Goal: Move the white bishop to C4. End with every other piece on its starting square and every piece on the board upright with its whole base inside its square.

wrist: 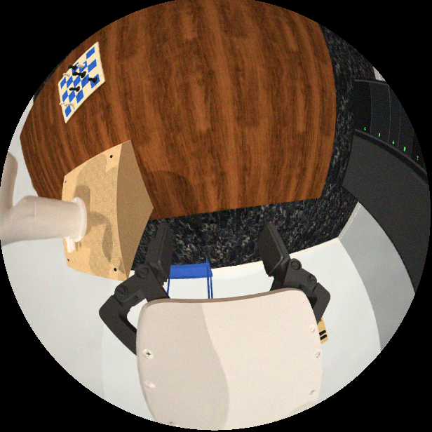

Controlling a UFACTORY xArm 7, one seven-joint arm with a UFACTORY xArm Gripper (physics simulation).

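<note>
A small blue and cream chessboard (pixel 101 75) lies at the upper left of the wrist view, on the brown wooden table. Several dark pieces and a few pale pieces stand on it, among them a dark piece (pixel 93 80) near its right side and a dark piece (pixel 74 89) nearer its lower part. The pieces are too small to tell which pale one is the white bishop or which squares they stand on. My gripper (pixel 217 233) is open and empty, far from the board, with the dark floor beyond the table's edge showing between its fingers.
The wooden table (pixel 215 100) fills the upper middle. A light wooden block (pixel 100 165) carrying the arm's pale base (pixel 65 220) stands at the left, between the board and my gripper. A blue frame (pixel 190 271) shows beyond the left finger. A dark cabinet (pixel 385 170) stands at the right.
</note>
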